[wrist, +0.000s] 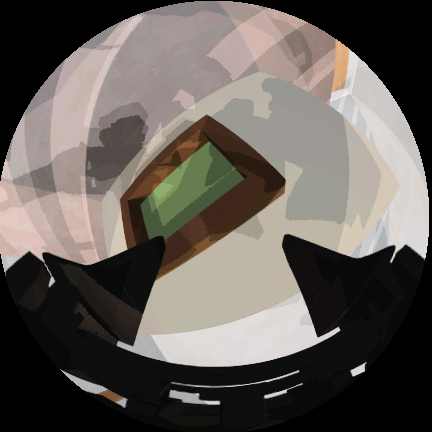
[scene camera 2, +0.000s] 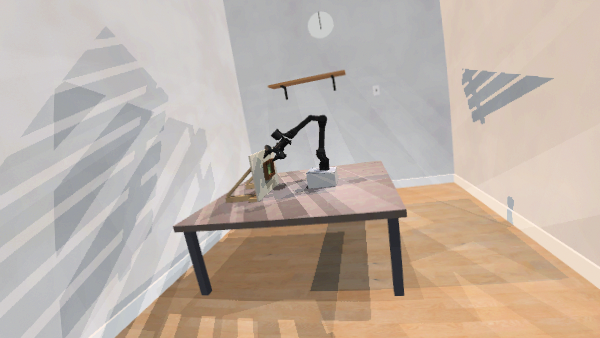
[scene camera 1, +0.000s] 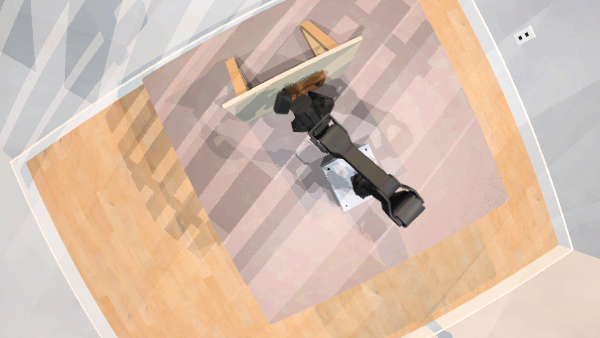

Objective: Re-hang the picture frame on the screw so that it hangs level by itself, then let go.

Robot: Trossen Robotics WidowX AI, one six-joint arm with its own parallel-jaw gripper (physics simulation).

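Places are measured from the arm's base along level axes (x right, y back, z down), in metres.
Pixels of known places: gripper, fingertip midpoint: (wrist: 225, 241) (scene camera 2: 268, 159) (scene camera 1: 296, 90); arm's base at its link origin: (scene camera 2: 324, 169) (scene camera 1: 359, 182).
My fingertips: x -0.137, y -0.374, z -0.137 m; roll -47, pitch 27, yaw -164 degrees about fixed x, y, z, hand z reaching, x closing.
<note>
Ahead of a thing's pixels: the offset from my fingertips to its middle. "*": to the spot under its first point. Level surfaces: height alone.
The picture frame {dx +0.025, dy -0.021, dz +0.072 m} (scene camera 1: 307, 84) (scene camera 2: 266, 174) (wrist: 220, 215), brown with a green picture, is at the front face of the pale upright board (scene camera 1: 345, 55) (scene camera 2: 257, 170) (wrist: 225, 300). In the wrist view its edges look turned relative to the board's edges, so it appears tilted rather than level. The screw does not show, and I cannot tell whether the frame hangs on it. My gripper (scene camera 1: 302, 98) (scene camera 2: 274, 152) (wrist: 225, 241) is open and empty, in front of the board near its upper part. In the wrist view the left fingertip overlaps a lower corner of the frame; contact is unclear.
Wooden struts {* dx -0.191, dy -0.156, dz +0.101 m} (scene camera 1: 235, 75) (scene camera 2: 240, 183) support the board from behind on the pinkish table {dz +0.242 m} (scene camera 1: 310, 250) (scene camera 2: 350, 200). The arm's pale base block (scene camera 1: 345, 195) (scene camera 2: 321, 178) stands in front of the board. A wall lies behind the board. A wooden shelf (scene camera 2: 307, 80) is on another wall.
</note>
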